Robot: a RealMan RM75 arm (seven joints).
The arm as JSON. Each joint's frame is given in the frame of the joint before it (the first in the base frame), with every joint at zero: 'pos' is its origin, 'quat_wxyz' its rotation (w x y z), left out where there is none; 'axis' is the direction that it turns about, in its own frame. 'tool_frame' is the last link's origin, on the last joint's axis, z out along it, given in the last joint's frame.
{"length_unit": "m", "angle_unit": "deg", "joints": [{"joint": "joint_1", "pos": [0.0, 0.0, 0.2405], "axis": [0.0, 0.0, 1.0]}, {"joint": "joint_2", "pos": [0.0, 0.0, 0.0], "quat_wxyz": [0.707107, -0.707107, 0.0, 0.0], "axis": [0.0, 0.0, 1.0]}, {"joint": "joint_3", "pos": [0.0, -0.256, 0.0], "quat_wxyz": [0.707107, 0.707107, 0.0, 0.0], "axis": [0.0, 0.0, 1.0]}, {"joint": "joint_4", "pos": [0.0, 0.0, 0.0], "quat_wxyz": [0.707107, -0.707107, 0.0, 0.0], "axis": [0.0, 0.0, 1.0]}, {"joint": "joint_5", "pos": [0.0, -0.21, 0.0], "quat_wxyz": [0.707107, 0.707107, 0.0, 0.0], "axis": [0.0, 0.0, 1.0]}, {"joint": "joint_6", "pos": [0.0, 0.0, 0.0], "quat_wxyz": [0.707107, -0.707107, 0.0, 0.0], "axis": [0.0, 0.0, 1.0]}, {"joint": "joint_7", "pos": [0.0, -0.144, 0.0], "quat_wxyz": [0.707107, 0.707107, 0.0, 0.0], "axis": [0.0, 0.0, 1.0]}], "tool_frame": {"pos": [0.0, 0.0, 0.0]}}
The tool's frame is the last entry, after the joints.
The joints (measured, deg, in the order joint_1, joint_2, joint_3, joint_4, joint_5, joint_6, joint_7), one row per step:
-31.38 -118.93 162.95 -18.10 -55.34 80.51 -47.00
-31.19 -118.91 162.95 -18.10 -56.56 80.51 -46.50
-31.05 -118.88 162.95 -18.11 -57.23 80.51 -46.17
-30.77 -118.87 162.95 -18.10 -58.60 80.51 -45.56
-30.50 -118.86 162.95 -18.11 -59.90 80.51 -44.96
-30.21 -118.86 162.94 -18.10 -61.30 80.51 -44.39
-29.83 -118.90 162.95 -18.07 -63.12 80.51 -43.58
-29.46 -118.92 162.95 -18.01 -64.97 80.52 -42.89
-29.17 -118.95 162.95 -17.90 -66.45 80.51 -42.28
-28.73 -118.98 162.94 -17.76 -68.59 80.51 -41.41
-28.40 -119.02 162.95 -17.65 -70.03 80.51 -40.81
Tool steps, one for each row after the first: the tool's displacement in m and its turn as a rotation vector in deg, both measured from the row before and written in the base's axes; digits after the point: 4 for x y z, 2 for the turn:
-0.0013 0.0001 0.0030 1.25 -0.06 0.26
-0.0010 -0.0002 0.0018 0.72 0.04 0.17
-0.0018 -0.0004 0.0032 1.40 -0.03 0.36
-0.0018 -0.0005 0.0032 1.35 0.02 0.36
-0.0019 -0.0006 0.0033 1.42 -0.07 0.42
-0.0024 -0.0010 0.0039 1.82 -0.05 0.53
-0.0024 -0.0011 0.0040 1.82 -0.18 0.57
-0.0018 -0.0009 0.0029 1.44 -0.14 0.46
-0.0029 -0.0016 0.0044 2.10 -0.17 0.71
-0.0021 -0.0014 0.0027 1.39 -0.11 0.52

